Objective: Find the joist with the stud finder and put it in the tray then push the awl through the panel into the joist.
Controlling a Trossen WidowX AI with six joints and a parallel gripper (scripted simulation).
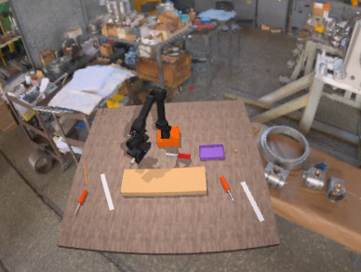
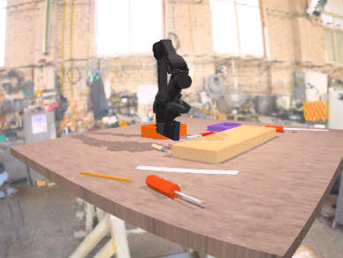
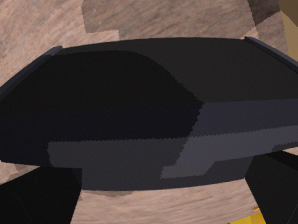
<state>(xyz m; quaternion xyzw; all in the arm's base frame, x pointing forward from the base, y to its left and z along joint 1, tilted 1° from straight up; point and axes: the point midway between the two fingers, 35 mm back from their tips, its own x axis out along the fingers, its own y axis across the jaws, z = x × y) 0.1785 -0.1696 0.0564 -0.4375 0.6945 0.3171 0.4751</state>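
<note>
Right now my gripper tip is 10 mm past the black stud finder and 10 mm to the right of it. Also, from my gripper tip: purple tray: 40 mm behind, 500 mm to the left, 60 mm below; then awl: 30 mm ahead, 40 mm to the right, 70 mm below; then yellow pencil: 140 mm ahead, 370 mm to the right, 70 mm below.
</note>
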